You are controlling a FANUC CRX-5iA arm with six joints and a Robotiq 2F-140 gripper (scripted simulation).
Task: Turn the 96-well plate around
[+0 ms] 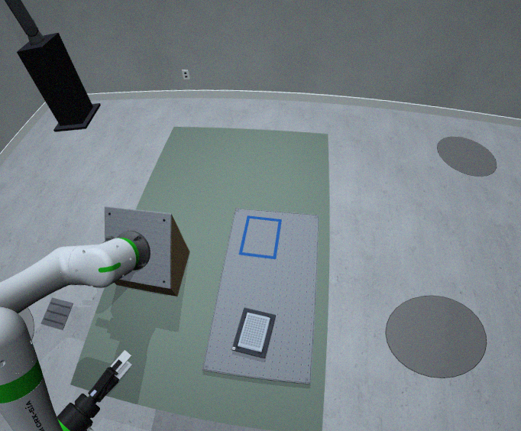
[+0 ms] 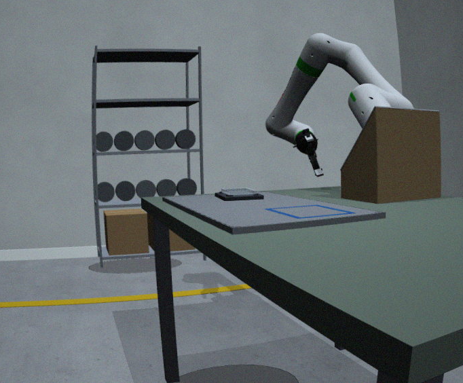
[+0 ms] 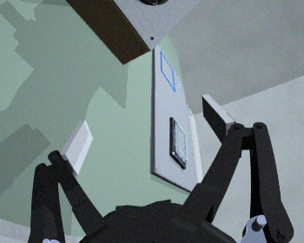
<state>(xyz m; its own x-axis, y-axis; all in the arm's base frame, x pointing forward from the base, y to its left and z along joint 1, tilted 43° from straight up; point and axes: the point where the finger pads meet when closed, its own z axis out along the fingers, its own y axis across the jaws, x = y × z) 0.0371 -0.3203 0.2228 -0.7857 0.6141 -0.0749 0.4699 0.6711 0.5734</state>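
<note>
Now: the white 96-well plate 41 cm ahead of my hand, 14 cm to the left of it and 10 cm below it. Round my hand: dark plate nest N1 (41 cm ahead, 14 cm to the left, 11 cm below); white mark (34 cm ahead, 11 cm below, 8 cm to the left).
</note>
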